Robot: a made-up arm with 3 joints. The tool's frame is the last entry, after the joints.
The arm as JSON. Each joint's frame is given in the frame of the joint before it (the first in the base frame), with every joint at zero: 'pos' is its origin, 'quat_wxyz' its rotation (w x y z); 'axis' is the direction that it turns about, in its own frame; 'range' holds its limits. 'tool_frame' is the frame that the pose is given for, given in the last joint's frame.
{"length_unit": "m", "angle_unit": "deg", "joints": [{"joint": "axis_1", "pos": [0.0, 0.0, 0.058], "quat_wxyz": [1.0, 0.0, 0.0, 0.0], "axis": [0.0, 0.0, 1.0], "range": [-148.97, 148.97]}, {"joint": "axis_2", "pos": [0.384, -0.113, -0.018], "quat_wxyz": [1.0, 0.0, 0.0, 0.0], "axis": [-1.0, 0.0, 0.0], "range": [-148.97, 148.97]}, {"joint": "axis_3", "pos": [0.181, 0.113, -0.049], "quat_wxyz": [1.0, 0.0, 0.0, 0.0], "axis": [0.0, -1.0, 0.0], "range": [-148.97, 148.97]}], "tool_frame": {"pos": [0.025, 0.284, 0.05], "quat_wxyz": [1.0, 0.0, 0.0, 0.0]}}
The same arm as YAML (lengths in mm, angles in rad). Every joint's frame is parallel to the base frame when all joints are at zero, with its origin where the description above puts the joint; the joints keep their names.
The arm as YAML. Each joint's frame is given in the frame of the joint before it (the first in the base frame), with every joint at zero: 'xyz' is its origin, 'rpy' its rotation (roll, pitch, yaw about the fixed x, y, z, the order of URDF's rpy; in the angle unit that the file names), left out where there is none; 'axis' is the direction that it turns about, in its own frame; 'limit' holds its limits. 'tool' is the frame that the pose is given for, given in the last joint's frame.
units:
  length: mm
  angle: rad
joints:
  - name: axis_1
    type: revolute
    origin:
      xyz: [0.0, 0.0, 58.0]
    axis: "+z"
    limit:
      lower: -2.6
      upper: 2.6
  - name: axis_2
    type: revolute
    origin:
      xyz: [384.0, -113.0, -18.0]
    axis: "-x"
    limit:
      lower: -2.6
      upper: 2.6
  - name: axis_3
    type: revolute
    origin:
      xyz: [181.0, 113.0, -49.0]
    axis: "-y"
    limit:
      lower: -2.6
      upper: 2.6
tool:
  origin:
    xyz: [25.0, 284.0, 50.0]

